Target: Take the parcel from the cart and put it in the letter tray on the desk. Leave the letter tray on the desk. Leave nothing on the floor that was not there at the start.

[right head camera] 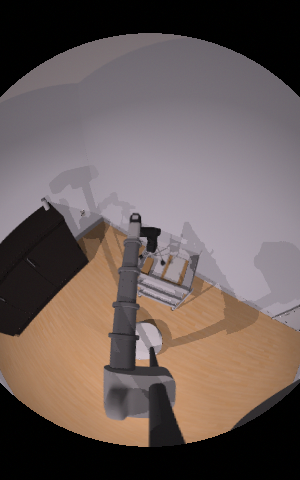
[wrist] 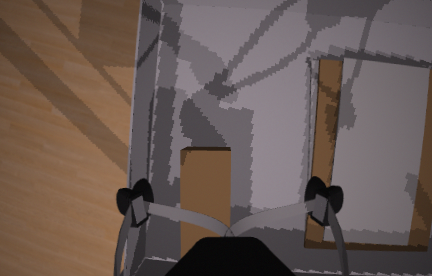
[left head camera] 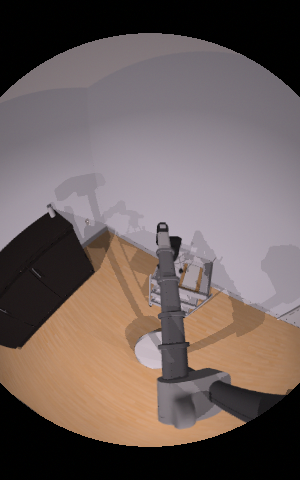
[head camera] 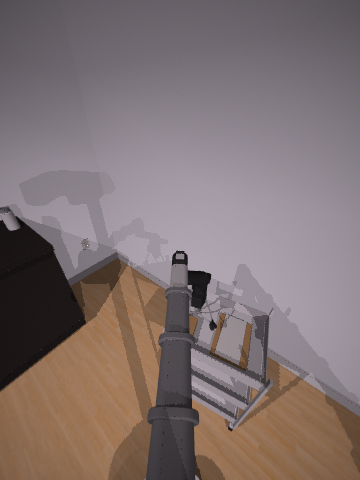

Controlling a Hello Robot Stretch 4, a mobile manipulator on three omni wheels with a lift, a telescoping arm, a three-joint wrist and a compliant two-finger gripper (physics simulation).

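Where they show: gripper, between the fingertips: (right head camera: 151,261) (wrist: 228,193) (head camera: 195,322); robot's base, origin of its link: (right head camera: 141,339) (left head camera: 155,348).
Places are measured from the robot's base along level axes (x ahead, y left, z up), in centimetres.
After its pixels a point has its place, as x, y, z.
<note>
The parcel, a plain brown oblong box (right head camera: 148,265) @(56.6, -6.7, 68.7) (wrist: 205,187) @(60.2, -6.6, 68.7), lies in the left part of the cart's top tray. The cart (head camera: 266,350) @(48.6, -39.7, 69.2) (right head camera: 194,275) @(48.4, -40.0, 67.4) (wrist: 141,125) @(68.6, -2.0, 67.5) is light grey, with low walls and shelves below. My gripper (right head camera: 152,260) @(59.3, -8.7, 70.5) (wrist: 228,193) @(59.3, -8.7, 70.5) is open above the tray. In the wrist view its left fingertip is over the tray's left wall and its right one is near a brown-edged item. The parcel's near end shows between the fingers, partly hidden by the gripper body. In the head view my arm hides part of the cart. The letter tray does not show.
A flat item with brown edges and a pale middle (head camera: 232,340) @(54.5, -26.8, 64.8) (wrist: 380,150) @(56.8, -27.2, 64.8) lies right of the parcel. A black cabinet (head camera: 35,310) @(76.7, 91.9, 48.2) (left head camera: 55,270) @(63.0, 101.6, 54.1) with a white can (head camera: 10,220) @(109.0, 110.3, 95.6) stands left. The wall is behind the cart. A round white shape (left head camera: 148,350) @(-0.5, 7.0, 18.7) shows below my arm.
</note>
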